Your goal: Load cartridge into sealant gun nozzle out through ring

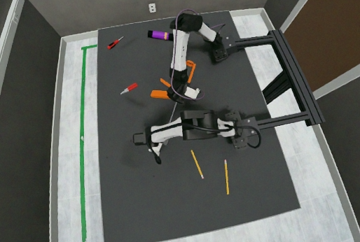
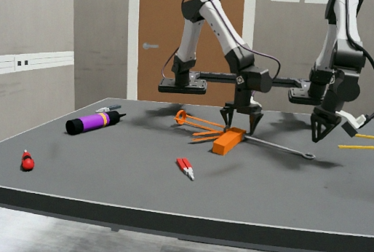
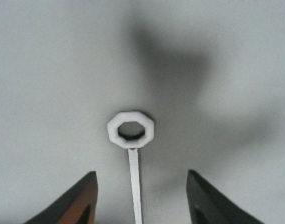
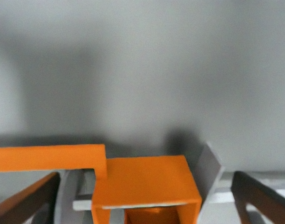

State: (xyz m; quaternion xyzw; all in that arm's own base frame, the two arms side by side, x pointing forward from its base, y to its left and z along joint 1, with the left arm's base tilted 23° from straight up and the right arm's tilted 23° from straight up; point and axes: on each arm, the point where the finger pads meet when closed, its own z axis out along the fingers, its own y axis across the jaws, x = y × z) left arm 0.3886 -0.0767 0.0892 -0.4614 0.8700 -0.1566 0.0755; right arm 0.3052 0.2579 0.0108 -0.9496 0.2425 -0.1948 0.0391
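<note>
The purple cartridge is 500 mm to the right of my right hand, 70 mm ahead of it and 10 mm below it. Round my right hand: grey plunger rod 100 mm to the left, 60 mm ahead, 20 mm below; pencil 510 mm to the left, 200 mm behind, 30 mm below; thumb plate 30 mm ahead, 20 mm to the left, 10 mm below.
</note>
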